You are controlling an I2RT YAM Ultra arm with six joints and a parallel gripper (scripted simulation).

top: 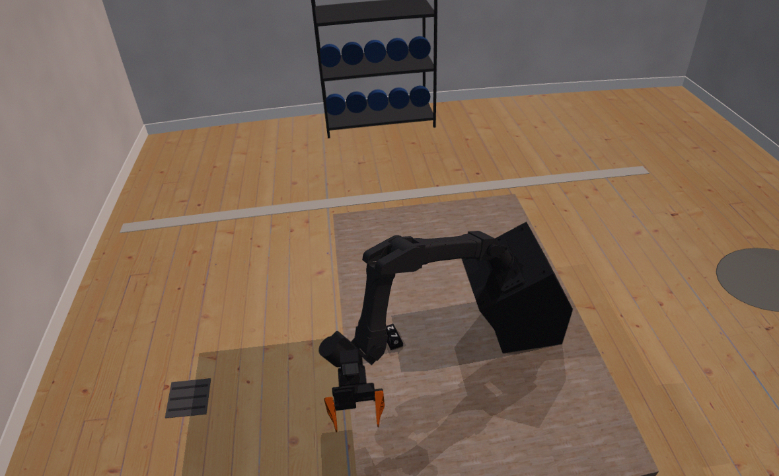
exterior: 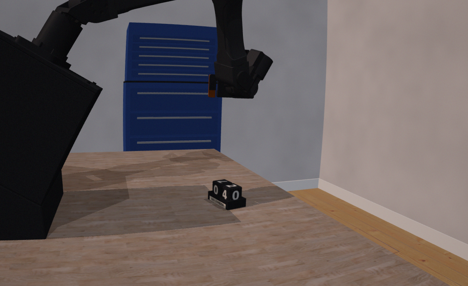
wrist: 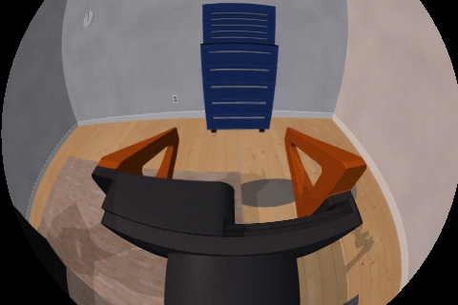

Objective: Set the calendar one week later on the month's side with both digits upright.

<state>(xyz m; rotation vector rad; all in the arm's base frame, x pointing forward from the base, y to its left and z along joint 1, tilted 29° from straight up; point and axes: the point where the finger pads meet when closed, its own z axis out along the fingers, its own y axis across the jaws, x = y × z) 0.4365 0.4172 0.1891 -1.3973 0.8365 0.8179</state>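
The black tray lies 14 cm behind my hand, 42 cm to the right of it and 22 cm below it.
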